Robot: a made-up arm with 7 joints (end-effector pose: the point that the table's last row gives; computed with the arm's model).
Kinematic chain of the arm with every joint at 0, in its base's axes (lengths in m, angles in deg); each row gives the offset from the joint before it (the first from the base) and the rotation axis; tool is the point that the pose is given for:
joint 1: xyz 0 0.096 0 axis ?
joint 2: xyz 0 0.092 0 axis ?
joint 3: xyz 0 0 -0.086 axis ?
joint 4: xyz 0 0 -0.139 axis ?
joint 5: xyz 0 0 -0.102 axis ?
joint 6: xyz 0 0 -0.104 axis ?
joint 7: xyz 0 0 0 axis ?
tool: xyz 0 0 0
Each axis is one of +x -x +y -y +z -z.
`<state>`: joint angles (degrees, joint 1 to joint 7).
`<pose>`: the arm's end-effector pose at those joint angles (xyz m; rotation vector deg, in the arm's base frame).
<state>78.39 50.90 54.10 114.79 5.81 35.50 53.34</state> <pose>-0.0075 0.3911 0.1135 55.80 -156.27 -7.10</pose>
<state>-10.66 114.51 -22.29 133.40 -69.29 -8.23 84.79</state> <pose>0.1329 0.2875 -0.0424 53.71 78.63 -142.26</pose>
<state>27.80 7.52 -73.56 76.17 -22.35 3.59 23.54</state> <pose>0.1886 0.0337 -0.2363 -20.31 -68.28 -111.70</pose>
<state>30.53 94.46 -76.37 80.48 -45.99 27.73 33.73</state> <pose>0.1310 0.4616 -0.1279 61.00 36.30 -92.14</pose>
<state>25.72 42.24 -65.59 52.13 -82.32 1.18 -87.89</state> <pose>0.2167 0.3146 -0.2949 -65.66 120.89 92.54</pose>
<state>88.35 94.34 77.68 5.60 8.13 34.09 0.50</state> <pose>-0.0520 0.6153 0.0058 -18.21 -111.24 111.83</pose>
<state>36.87 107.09 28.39 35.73 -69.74 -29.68 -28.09</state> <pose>-0.0173 0.5461 0.1994 154.82 -22.20 -46.67</pose>
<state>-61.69 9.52 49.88 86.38 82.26 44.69 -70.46</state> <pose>-0.1209 0.3824 -0.2156 48.66 28.19 79.70</pose>
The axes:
joint 1: -y
joint 2: +x
joint 3: +z
joint 4: -y
joint 5: +z
joint 6: +y
joint 7: -x

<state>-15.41 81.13 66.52 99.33 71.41 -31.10 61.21</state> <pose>0.1192 0.4061 0.1276 9.35 -136.54 -97.10</pose>
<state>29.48 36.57 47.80 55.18 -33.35 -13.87 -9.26</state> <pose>0.1976 0.4928 -0.1187 82.96 -84.14 16.78</pose>
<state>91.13 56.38 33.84 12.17 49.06 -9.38 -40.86</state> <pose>0.2152 0.5564 0.0403 -7.43 -83.22 141.24</pose>
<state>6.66 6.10 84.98 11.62 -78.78 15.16 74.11</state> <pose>0.0523 0.2745 -0.4167 -57.72 -0.49 11.78</pose>
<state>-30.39 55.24 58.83 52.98 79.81 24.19 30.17</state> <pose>0.0313 0.5550 -0.1150 -8.63 -86.76 48.76</pose>
